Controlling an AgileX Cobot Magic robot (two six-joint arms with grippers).
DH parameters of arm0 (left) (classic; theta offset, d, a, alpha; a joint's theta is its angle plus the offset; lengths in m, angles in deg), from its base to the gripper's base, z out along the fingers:
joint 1: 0 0.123 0 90
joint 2: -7.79 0 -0.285 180
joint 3: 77.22 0 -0.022 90
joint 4: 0 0.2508 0 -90
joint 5: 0 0 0.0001 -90
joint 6: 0 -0.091 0 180
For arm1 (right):
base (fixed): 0 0 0 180
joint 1: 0 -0.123 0 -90
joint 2: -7.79 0 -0.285 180
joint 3: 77.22 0 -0.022 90
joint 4: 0 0.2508 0 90
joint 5: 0 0 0.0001 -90
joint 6: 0 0.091 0 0
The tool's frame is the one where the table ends.
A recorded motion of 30 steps. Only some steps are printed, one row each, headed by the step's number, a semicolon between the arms.
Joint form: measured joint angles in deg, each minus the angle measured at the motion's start. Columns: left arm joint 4, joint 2, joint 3, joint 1, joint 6, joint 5; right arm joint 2, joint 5, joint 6, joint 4, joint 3, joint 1.
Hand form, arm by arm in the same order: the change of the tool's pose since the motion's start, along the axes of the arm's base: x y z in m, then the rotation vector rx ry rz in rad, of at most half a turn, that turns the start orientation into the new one. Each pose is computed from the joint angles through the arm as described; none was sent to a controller.
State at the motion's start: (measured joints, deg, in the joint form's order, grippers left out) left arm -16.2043 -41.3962 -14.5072 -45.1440 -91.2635 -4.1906; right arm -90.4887 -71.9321 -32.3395 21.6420 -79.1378 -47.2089
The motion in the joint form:
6: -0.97 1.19 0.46 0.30 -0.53 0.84; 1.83 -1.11 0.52 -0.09 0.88 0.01
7: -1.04 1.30 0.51 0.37 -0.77 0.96; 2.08 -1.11 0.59 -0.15 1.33 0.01
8: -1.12 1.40 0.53 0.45 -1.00 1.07; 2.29 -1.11 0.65 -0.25 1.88 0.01
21: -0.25 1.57 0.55 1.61 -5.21 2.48; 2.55 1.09 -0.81 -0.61 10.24 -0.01
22: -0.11 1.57 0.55 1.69 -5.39 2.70; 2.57 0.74 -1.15 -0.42 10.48 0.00
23: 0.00 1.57 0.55 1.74 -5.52 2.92; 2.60 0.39 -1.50 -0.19 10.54 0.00
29: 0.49 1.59 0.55 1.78 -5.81 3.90; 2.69 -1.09 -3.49 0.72 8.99 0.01
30: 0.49 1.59 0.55 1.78 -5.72 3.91; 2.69 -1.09 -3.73 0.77 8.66 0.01
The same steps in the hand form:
6: -0.0022 0.0028 -0.0010 -0.0050 0.0070 0.0047; -0.0063 -0.0068 0.0053 -0.0027 0.0039 -0.0012
7: -0.0024 0.0032 -0.0012 -0.0024 0.0059 0.0045; -0.0073 -0.0080 0.0044 -0.0061 0.0060 -0.0022
8: -0.0025 0.0035 -0.0012 -0.0004 0.0047 0.0046; -0.0083 -0.0092 0.0029 -0.0117 0.0092 -0.0030
21: -0.0018 0.0057 -0.0029 0.0731 -0.0364 -0.0106; -0.0164 -0.0192 -0.0341 -0.0914 0.0656 0.0083
22: -0.0018 0.0058 -0.0033 0.0791 -0.0371 -0.0122; -0.0174 -0.0199 -0.0350 -0.0949 0.0727 0.0153
23: -0.0019 0.0059 -0.0036 0.0842 -0.0369 -0.0139; -0.0182 -0.0201 -0.0350 -0.0955 0.0780 0.0224
29: -0.0025 0.0061 -0.0049 0.1031 -0.0330 -0.0229; -0.0187 -0.0185 -0.0273 -0.0747 0.0751 0.0610
30: -0.0026 0.0061 -0.0049 0.1022 -0.0318 -0.0224; -0.0183 -0.0180 -0.0258 -0.0693 0.0702 0.0647

